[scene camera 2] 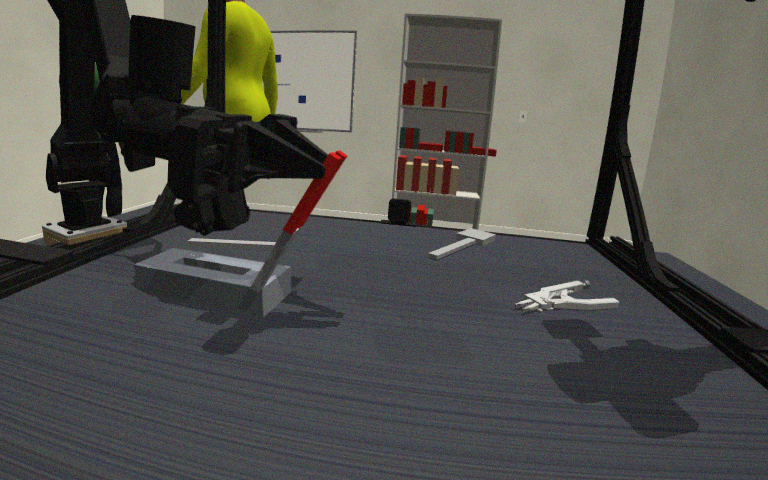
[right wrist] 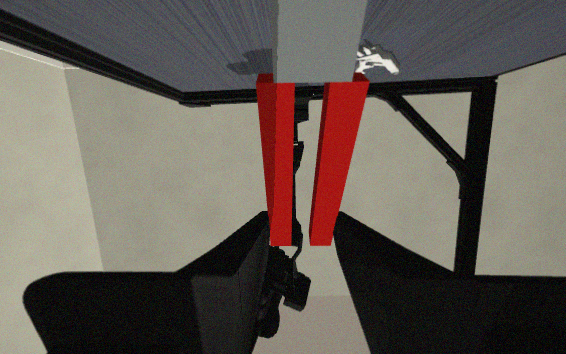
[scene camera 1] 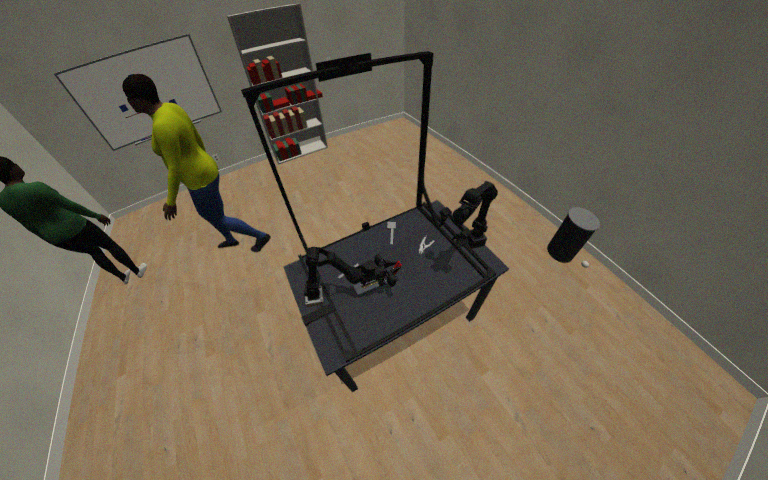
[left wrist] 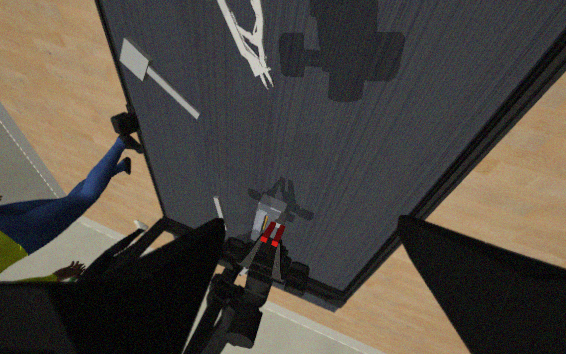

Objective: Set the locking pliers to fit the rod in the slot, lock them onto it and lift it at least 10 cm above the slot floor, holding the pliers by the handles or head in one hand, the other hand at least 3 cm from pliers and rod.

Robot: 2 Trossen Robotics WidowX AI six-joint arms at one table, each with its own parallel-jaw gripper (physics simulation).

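Frame: origin at the left arm's base, x right, y back, z down, level; centimetres.
Seen in the pictures: left gripper, fingertip midpoint: [right wrist: 269,249] [scene camera 1: 446,233] [left wrist: 310,224]; right gripper, fingertip midpoint: [scene camera 2: 330,169] [right wrist: 301,219] [scene camera 1: 398,265] [left wrist: 271,237]; left arm's base, link origin: [scene camera 1: 477,234]; right arm's base, link origin: [scene camera 2: 84,223] [scene camera 1: 313,295].
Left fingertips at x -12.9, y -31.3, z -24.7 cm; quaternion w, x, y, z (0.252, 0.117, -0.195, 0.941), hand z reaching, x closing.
Pixels of each thing's top centre, then the offset from my left fingertips to it.
- slotted grey block, top centre: [scene camera 2: 211,265] [left wrist: 265,227] [scene camera 1: 369,283] dx -1.8, dy -43.1, dz +28.3 cm
- yellow rod, top centre: [left wrist: 266,220] dx -1.1, dy -43.2, dz +30.4 cm
- White pliers, top centre: [scene camera 2: 569,296] [left wrist: 253,35] [right wrist: 367,68] [scene camera 1: 426,245] dx +17.8, dy -1.9, dz +30.4 cm
- pale hammer-shaped piece, top centre: [scene camera 2: 459,240] [left wrist: 160,85] [scene camera 1: 391,232] dx +35.0, dy -20.6, dz +30.4 cm
- thin white bar, top centre: [scene camera 2: 232,241] [left wrist: 220,215] dx +12.1, dy -53.5, dz +30.7 cm
A slotted grey block [scene camera 1: 367,288] [scene camera 2: 206,270] [left wrist: 257,225] lies on the table; a yellow rod [left wrist: 265,222] shows in its slot. My right gripper [scene camera 2: 323,168] [left wrist: 271,237] is shut on the red handles of a grey-headed tool [scene camera 1: 397,265] [scene camera 2: 313,198] [right wrist: 341,150]. The tool is tilted, handles up, grey head down by the block's right end in scene camera 2; touching cannot be told. White pliers [scene camera 1: 424,245] [scene camera 2: 589,303] [left wrist: 256,67] [right wrist: 382,63], with a small knob at one handle's end, lie flat at the right. My left gripper [left wrist: 310,224] is open and empty, above the table.
A pale hammer-shaped piece [scene camera 1: 391,225] [scene camera 2: 476,236] [left wrist: 134,57] lies near the far edge. A thin white bar [scene camera 2: 229,241] [left wrist: 218,206] lies behind the block. A black frame [scene camera 1: 423,130] [scene camera 2: 617,84] stands over the table. Two people stand beyond the table in scene camera 1.
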